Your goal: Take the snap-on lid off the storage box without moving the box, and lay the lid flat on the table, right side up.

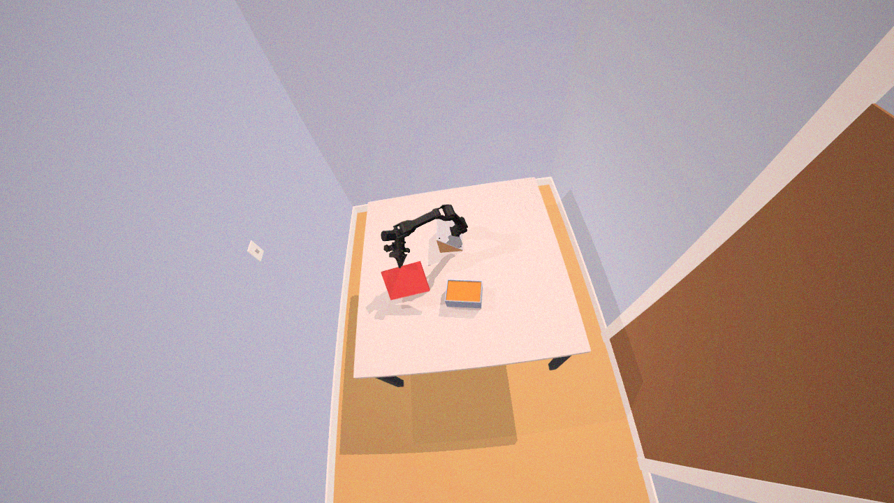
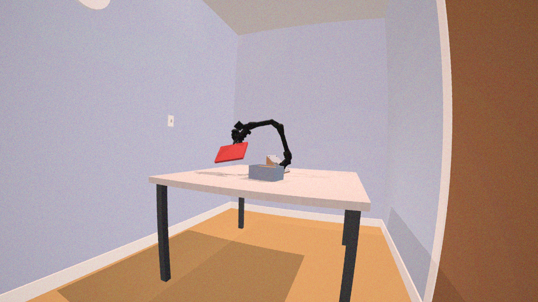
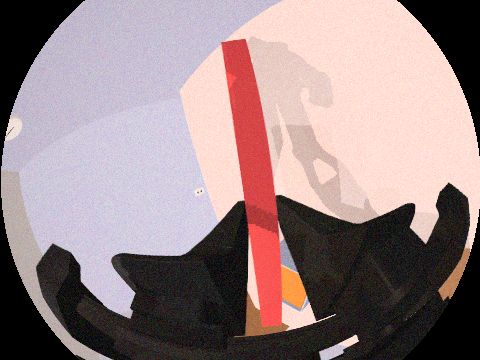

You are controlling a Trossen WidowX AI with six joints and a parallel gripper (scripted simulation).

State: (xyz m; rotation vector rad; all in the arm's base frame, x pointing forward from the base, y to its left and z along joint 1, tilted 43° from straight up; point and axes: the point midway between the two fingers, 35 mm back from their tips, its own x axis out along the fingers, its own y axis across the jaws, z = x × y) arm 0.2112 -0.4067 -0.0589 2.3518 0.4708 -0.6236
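The red lid is 60 mm ahead of my gripper tip, 10 mm to the left of it and 50 mm below it. Also, from my gripper tip: storage box (170 mm ahead, 310 mm to the left, 180 mm below).
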